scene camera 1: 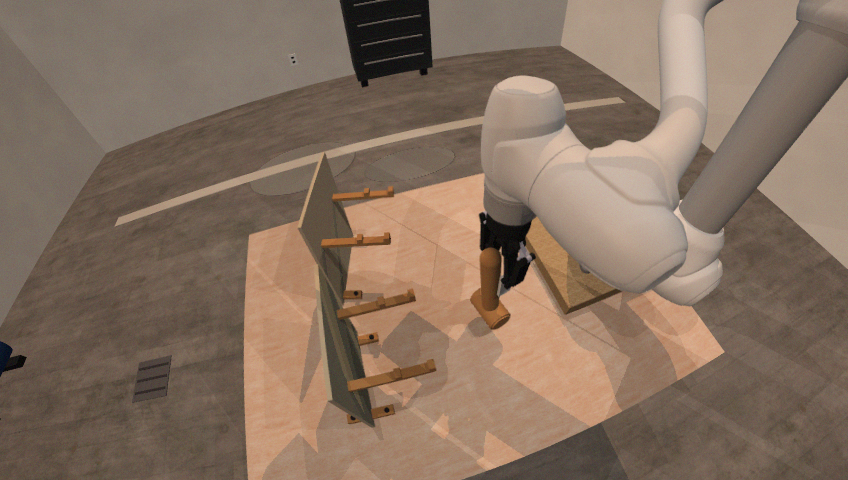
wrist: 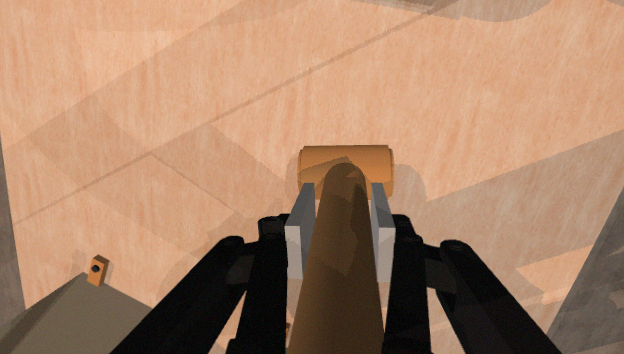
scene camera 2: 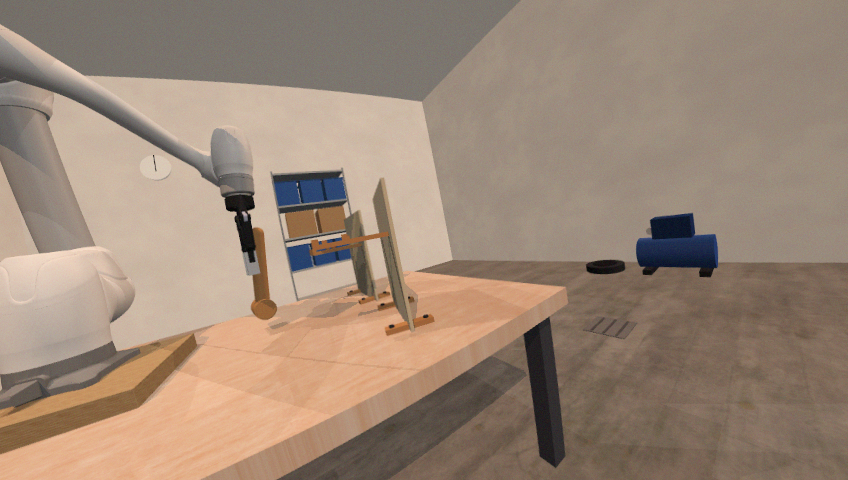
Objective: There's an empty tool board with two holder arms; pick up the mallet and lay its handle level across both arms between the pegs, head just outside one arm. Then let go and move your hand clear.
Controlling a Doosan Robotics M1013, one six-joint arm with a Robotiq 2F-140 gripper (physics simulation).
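Pixels of known places: gripper, fingertip midpoint: [scene camera 1: 496, 284] [wrist: 342, 202] [scene camera 2: 253, 274]; arm's base, origin of the base link: [scene camera 2: 69, 379].
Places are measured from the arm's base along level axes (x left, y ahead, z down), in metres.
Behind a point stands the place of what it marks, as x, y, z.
Note:
My gripper [scene camera 1: 504, 287] @(0.112, 0.378, -0.131) [scene camera 2: 252, 264] @(0.112, 0.378, -0.131) [wrist: 342, 202] @(0.112, 0.378, -0.131) is shut on the handle of the orange-brown wooden mallet [scene camera 1: 490, 279] @(0.137, 0.410, -0.206) [scene camera 2: 260, 267] @(0.097, 0.402, -0.148) [wrist: 342, 260] @(0.114, 0.382, -0.200). The mallet hangs nearly upright, head down, above the table. In scene camera 1 it is to the right of the boards, apart from them. Two tool boards stand there: a rear one [scene camera 1: 318, 217] [scene camera 2: 359, 255] and a front one [scene camera 1: 339, 362] [scene camera 2: 393, 261]. Each bears two holder arms with raised pegs. The front board's arms [scene camera 1: 371, 305] @(0.103, 0.644, -0.160) [scene camera 1: 386, 378] @(0.257, 0.643, -0.160) and the rear board's arms [scene camera 1: 348, 196] @(-0.213, 0.656, -0.176) [scene camera 1: 342, 242] @(-0.065, 0.684, -0.176) hold no tool.
The boards' feet [scene camera 1: 352, 294] @(-0.053, 0.713, 0.032) [scene camera 1: 367, 339] @(0.089, 0.693, 0.032) [scene camera 1: 380, 411] @(0.275, 0.694, 0.032) [wrist: 98, 272] @(-0.234, 0.667, 0.032) rest on the light wooden table [scene camera 1: 595, 374] @(0.342, 0.175, 0.044) [scene camera 2: 285, 386] @(-0.290, 0.443, 0.044). The arm's wooden base plate [scene camera 1: 565, 294] @(0.127, 0.170, 0.003) [scene camera 2: 160, 368] @(-0.062, 0.188, 0.016) is at the opposite side. A black drawer cabinet [scene camera 1: 392, 35] and blue compressor [scene camera 2: 677, 251] stand off the table.

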